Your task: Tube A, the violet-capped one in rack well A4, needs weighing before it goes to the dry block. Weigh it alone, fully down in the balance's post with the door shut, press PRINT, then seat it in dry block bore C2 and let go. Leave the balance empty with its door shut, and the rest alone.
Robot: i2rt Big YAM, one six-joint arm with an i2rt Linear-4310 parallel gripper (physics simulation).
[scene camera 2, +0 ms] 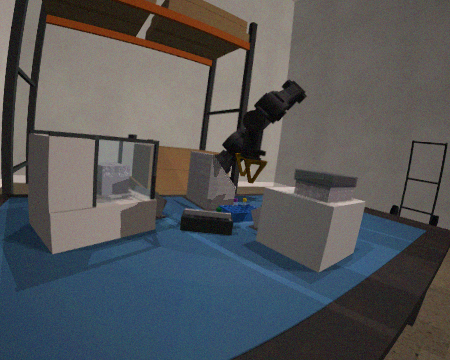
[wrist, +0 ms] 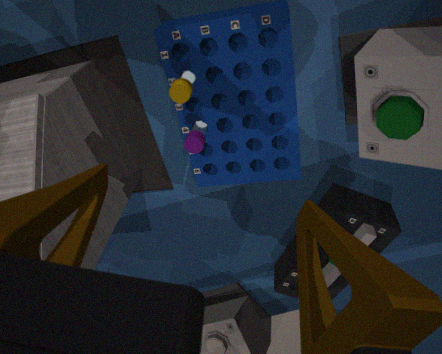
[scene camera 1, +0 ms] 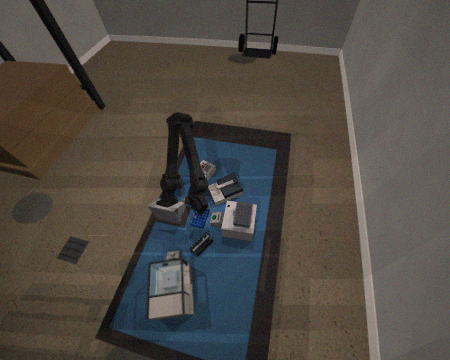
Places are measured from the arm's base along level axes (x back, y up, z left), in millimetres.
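Where they show: gripper, fingertip midpoint: point(scene camera 2: 246, 179) point(wrist: 206, 192); arm's base at its link origin: point(scene camera 2: 214, 170) point(scene camera 1: 167, 203).
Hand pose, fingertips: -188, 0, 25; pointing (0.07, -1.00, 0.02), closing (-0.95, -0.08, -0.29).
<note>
Each offset is from my fingertips to the top centre of the thing, as dx, dy, dz. "spot": to the spot under its first point.
The violet-capped tube {+22, -69, -16} point(wrist: 195, 142) point(scene camera 2: 235, 200) stands in column A of the blue rack {-6, -94, -4} point(wrist: 292, 50) point(scene camera 1: 200, 218) point(scene camera 2: 239, 213), by the label 4. A yellow-capped tube {+25, -69, +22} point(wrist: 180, 91) point(scene camera 2: 245, 200) stands in the same column, nearer label 2. My gripper point(wrist: 206, 192) point(scene camera 2: 247, 172) is open and empty above the rack; its fingertips are wide apart and touch neither tube. The glass-walled balance {-34, +99, -406} point(scene camera 1: 169, 306) point(scene camera 2: 70, 175) stands at the far end of the mat from the arm's base; I cannot tell how its door stands. I cannot tell surely which device is the dry block.
A black labelled holder {-88, -76, -163} point(scene camera 1: 201, 244) point(scene camera 2: 206, 226) point(wrist: 387, 215) lies between rack and balance. A small device with a green round top {-216, +66, +26} point(wrist: 400, 117) point(scene camera 1: 216, 218) and a white box with a grey top {spot: -242, -9, -61} point(scene camera 1: 231, 231) point(scene camera 2: 295, 225) stand beside the rack. A grey-white box point(scene camera 1: 168, 212) point(scene camera 2: 202, 180) stands opposite.
</note>
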